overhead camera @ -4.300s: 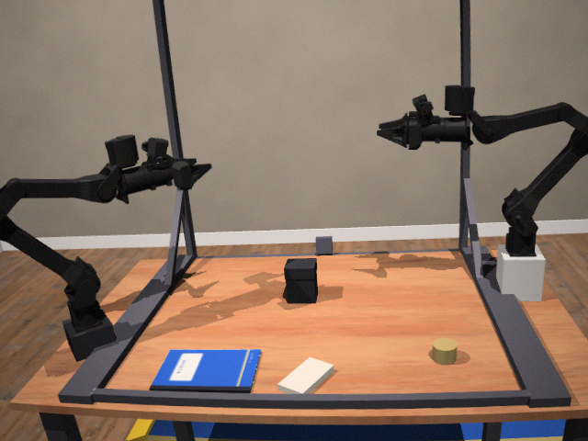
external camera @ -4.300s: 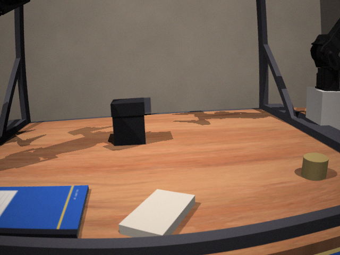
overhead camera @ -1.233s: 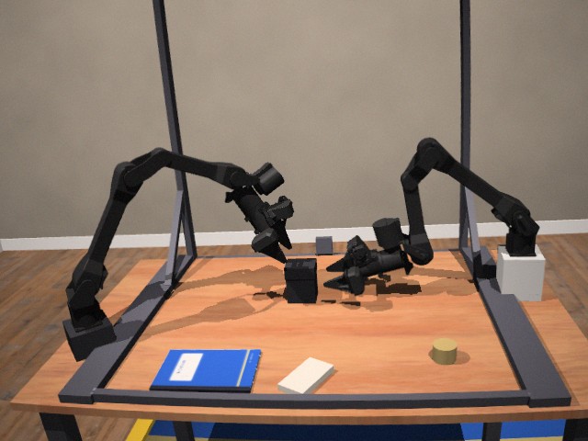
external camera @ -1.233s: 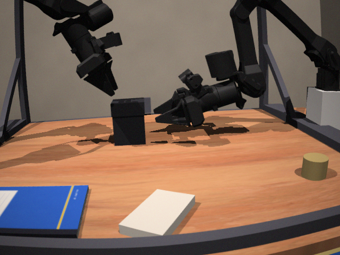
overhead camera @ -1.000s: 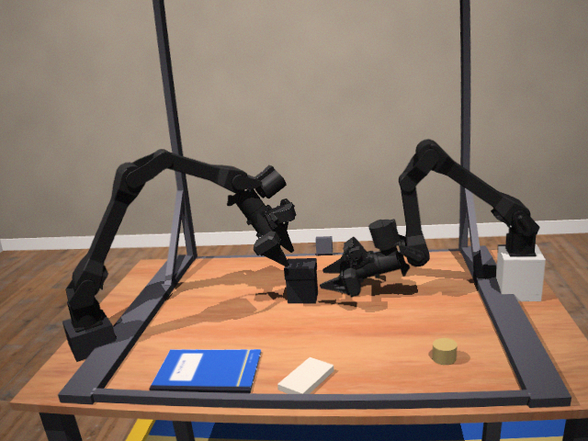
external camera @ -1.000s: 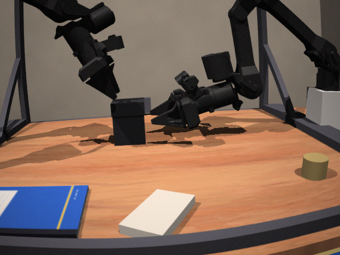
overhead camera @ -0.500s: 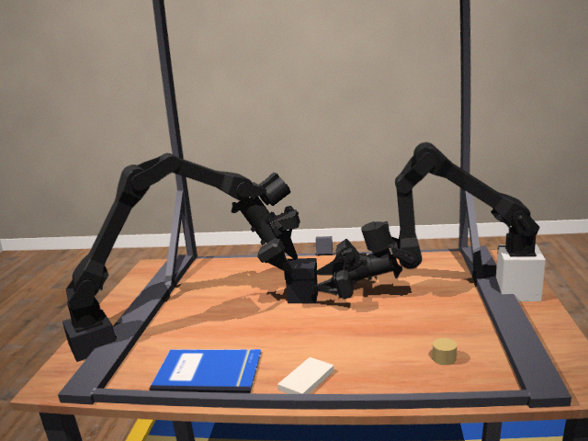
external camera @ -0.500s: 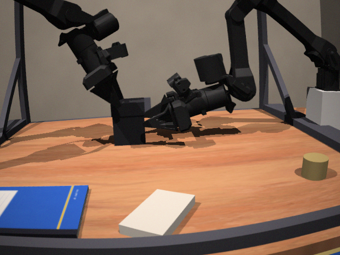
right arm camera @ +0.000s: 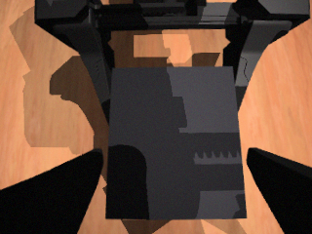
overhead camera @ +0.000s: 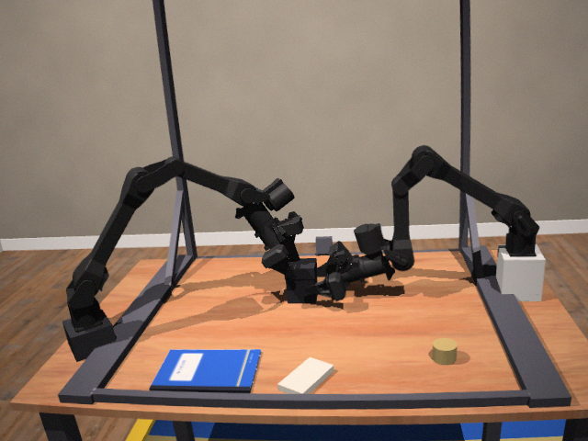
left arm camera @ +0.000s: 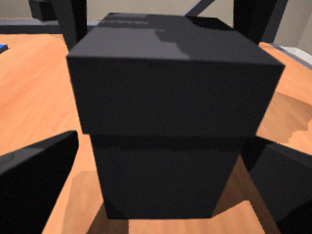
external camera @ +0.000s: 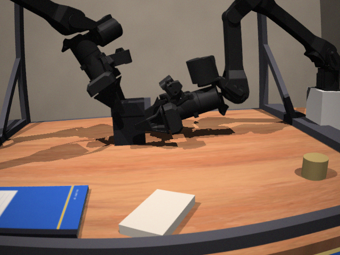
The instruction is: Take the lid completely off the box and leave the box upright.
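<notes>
The black lid is 5 cm to the right of my left hand, 3 cm above it and 1 cm behind it.
My right gripper is now 30 mm to the right of the black lid and 20 mm above it.
</notes>
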